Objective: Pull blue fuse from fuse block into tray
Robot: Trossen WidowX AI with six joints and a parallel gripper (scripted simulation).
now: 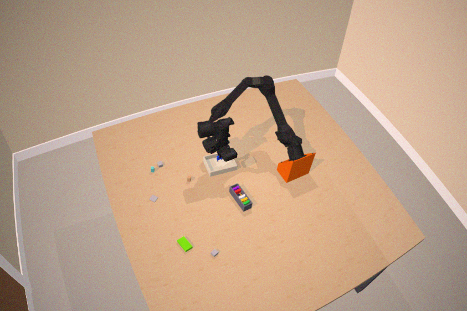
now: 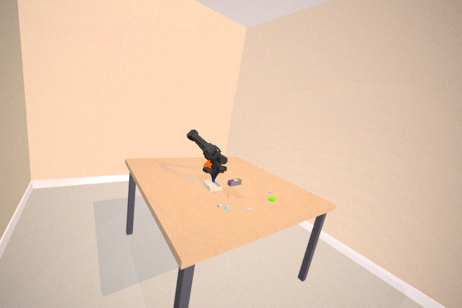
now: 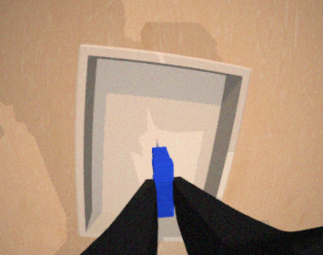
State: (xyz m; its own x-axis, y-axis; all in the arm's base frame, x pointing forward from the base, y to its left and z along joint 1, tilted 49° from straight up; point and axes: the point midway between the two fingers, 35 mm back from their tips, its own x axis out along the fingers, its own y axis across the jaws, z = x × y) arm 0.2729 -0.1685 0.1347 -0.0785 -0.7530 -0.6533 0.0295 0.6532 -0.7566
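My gripper tip is now 10 mm above the blue fuse. Also, from my gripper tip: white tray (60 mm below).
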